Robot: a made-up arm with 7 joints.
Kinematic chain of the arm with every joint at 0, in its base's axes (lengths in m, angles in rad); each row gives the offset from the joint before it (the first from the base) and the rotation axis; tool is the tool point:
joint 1: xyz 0 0.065 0 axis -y
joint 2: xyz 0 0.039 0 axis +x
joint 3: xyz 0 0 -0.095 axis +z
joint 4: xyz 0 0 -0.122 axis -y
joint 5: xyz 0 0 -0.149 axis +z
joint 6: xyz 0 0 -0.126 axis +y
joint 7: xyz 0 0 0 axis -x
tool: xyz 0 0 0
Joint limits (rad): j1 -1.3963..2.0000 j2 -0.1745..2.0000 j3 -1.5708..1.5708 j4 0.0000..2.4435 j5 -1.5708..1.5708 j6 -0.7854..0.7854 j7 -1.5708..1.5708
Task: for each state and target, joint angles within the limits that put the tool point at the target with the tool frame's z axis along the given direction. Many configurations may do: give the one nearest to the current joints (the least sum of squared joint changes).
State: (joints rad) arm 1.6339 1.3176 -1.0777 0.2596 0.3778 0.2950 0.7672
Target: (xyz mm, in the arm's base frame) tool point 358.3 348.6 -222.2 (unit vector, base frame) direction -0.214 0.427 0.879
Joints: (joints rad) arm 0.9411 0.6666 -1.1366 0.2750 0.5159 0.2807 1.1538
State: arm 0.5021 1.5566 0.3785 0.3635 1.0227 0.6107 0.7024
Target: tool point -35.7 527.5 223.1 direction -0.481 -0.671 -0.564
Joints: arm 0.6175 1.8810 0.5663 0.4458 1.0798 0.2813 0.4110
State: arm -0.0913 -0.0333 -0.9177 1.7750 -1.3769 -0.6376 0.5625
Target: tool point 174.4 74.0 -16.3 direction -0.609 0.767 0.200
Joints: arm 0.0000 0.2909 -0.1893 2.4396 -1.3179 -0.7854 0.7767
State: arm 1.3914 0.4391 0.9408 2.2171 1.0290 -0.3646 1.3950
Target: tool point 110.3 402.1 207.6 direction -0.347 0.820 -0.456
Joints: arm 1.3025 0.9064 0.5586 1.3904 0.5493 -0.3646 1.5708
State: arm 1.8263 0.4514 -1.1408 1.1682 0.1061 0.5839 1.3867
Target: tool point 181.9 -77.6 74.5 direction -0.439 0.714 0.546
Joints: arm 1.5751 0.3910 -1.2697 2.0132 -0.0946 0.5503 0.9294
